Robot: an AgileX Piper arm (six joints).
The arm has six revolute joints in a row. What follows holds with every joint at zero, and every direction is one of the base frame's.
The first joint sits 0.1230 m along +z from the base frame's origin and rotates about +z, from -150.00 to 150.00 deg.
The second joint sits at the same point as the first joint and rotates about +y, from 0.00 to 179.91 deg.
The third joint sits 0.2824 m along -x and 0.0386 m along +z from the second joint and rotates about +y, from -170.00 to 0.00 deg.
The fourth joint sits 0.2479 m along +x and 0.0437 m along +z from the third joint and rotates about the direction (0.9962, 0, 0.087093), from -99.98 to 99.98 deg.
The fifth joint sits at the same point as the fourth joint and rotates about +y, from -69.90 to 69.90 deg.
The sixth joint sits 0.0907 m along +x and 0.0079 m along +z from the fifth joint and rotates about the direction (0.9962, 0, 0.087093), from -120.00 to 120.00 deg.
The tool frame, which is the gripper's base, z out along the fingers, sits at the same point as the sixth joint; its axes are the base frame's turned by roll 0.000, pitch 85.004 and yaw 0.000 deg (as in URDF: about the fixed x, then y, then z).
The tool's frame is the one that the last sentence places.
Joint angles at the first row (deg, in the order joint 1, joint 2, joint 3, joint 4, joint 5, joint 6):
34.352 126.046 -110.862 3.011 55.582 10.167
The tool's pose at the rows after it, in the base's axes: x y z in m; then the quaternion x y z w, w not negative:
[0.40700 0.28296 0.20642 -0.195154 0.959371 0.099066 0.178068]
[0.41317 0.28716 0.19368 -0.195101 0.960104 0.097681 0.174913]
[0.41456 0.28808 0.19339 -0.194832 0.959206 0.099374 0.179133]
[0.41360 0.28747 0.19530 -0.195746 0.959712 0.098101 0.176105]
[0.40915 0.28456 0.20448 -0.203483 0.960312 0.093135 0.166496]
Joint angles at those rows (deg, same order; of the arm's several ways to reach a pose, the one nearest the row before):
34.352 129.461 -113.402 3.011 55.583 10.167
34.352 132.007 -115.261 3.011 55.299 10.167
34.352 132.271 -115.612 3.011 54.854 10.167
34.352 132.046 -115.683 3.011 55.537 10.099
34.352 130.822 -115.682 3.011 58.037 9.323

